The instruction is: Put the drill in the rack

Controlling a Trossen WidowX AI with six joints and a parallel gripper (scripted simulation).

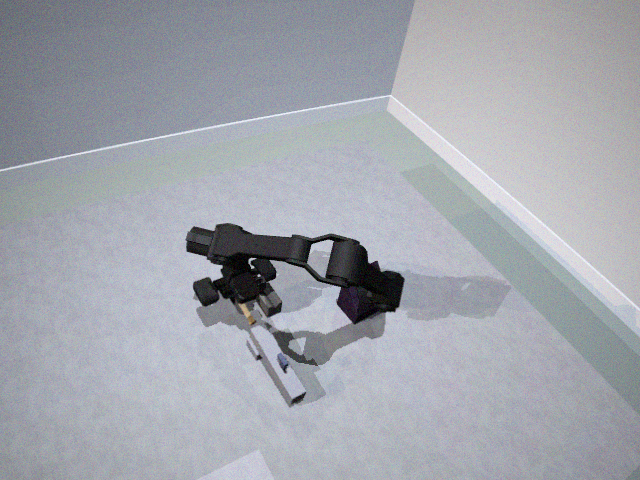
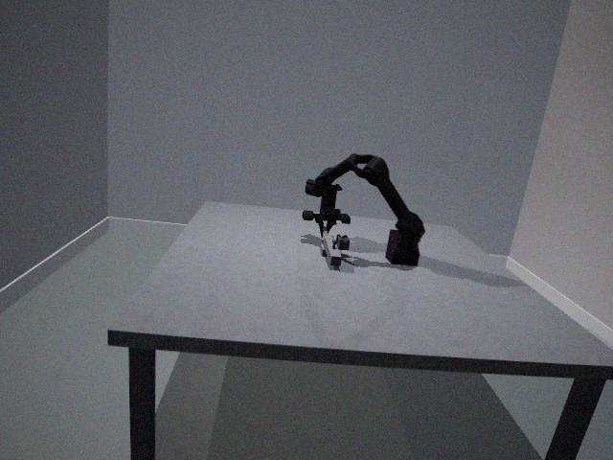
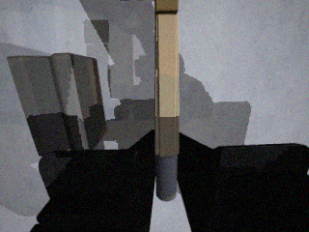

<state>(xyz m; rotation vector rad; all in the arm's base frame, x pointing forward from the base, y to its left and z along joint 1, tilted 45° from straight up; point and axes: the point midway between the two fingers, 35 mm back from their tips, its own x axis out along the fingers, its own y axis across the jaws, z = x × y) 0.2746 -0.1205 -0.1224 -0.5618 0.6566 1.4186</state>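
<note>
The rack lies 70 mm behind my gripper tip and 30 mm to the left of it. The rest, counted from my gripper tip: key (220 mm to the left, 30 mm above, 20 mm ahead); drill (40 mm to the left, 30 mm above); grey fixture (190 mm to the left, 10 mm ahead, 10 mm above).
</note>
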